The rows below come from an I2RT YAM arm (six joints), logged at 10 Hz.
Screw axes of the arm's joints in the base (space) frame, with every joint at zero. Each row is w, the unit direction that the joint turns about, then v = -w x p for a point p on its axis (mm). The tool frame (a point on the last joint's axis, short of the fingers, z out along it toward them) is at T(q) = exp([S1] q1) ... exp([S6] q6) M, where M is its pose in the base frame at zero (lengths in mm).
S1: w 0 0 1 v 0 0 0
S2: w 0 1 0 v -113.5 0 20
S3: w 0 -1 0 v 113.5 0 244
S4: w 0 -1 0 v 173.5 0 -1
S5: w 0 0 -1 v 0 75 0
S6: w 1 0 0 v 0 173.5 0
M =
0 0 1 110.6
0 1 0 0
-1 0 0 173.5
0 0 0 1
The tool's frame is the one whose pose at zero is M.
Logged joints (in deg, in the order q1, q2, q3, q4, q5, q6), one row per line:
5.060 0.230 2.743 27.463 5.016 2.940
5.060 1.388 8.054 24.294 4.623 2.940
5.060 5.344 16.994 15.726 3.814 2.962
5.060 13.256 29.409 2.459 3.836 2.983
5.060 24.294 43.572 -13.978 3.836 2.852
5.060 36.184 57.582 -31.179 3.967 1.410
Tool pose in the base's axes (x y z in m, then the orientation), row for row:
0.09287 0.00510 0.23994 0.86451 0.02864 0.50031 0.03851
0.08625 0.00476 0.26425 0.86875 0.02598 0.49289 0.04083
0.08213 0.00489 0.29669 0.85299 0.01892 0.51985 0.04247
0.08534 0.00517 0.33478 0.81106 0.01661 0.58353 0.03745
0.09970 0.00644 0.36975 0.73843 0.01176 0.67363 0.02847
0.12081 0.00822 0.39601 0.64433 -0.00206 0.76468 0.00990
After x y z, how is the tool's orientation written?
As a quaternion, w x y z.
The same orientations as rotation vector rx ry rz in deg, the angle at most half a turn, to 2 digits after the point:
3.44 60.07 4.62
3.11 59.09 4.89
2.28 62.67 5.12
2.03 71.43 4.58
1.48 84.72 3.58
-0.27 99.76 1.29

